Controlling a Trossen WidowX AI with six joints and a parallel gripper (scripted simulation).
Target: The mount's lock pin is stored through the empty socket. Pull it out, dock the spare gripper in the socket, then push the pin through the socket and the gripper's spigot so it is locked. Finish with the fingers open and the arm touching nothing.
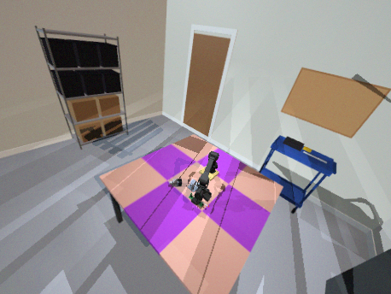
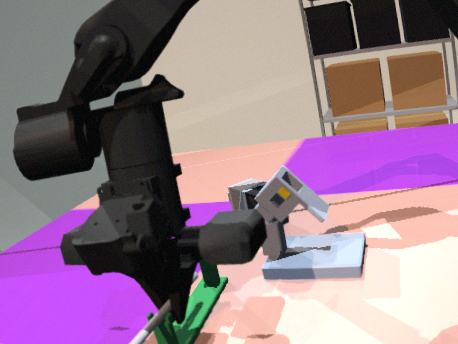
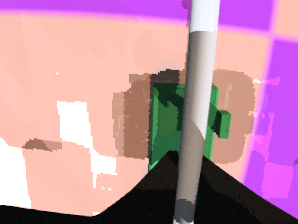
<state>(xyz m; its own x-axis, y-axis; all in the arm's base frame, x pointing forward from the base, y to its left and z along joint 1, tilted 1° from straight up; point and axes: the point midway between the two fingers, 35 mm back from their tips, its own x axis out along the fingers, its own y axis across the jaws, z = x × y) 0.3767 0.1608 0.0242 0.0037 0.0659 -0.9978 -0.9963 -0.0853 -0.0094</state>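
The green cradle lies 4 cm to the right of my gripper tip and 1 cm above it. Also, from my gripper tip: spare gripper 28 cm to the right, 2 cm ahead, 1 cm above; then mount 15 cm to the right, 8 cm behind, 4 cm above.
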